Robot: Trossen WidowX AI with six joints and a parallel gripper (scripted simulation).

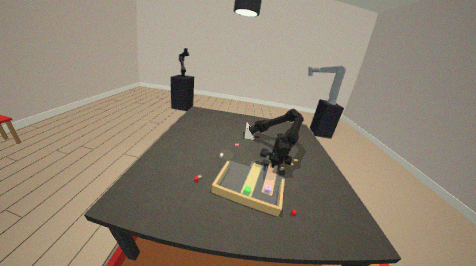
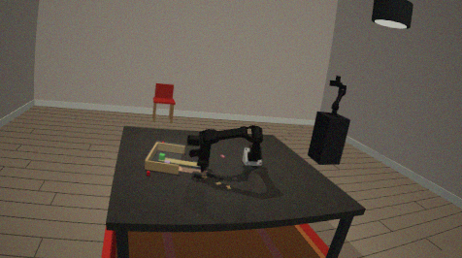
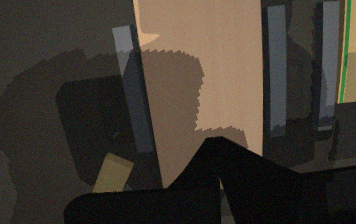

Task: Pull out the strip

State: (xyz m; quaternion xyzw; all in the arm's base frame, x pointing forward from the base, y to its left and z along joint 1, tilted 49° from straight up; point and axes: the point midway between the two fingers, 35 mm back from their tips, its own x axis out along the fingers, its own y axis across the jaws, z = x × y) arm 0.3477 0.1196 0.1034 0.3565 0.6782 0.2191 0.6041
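My gripper tip is 120 mm short of the green-striped strip and 120 mm to the left of it. From my gripper tip the other things lie so: pink piece 180 mm behind, 250 mm to the right.
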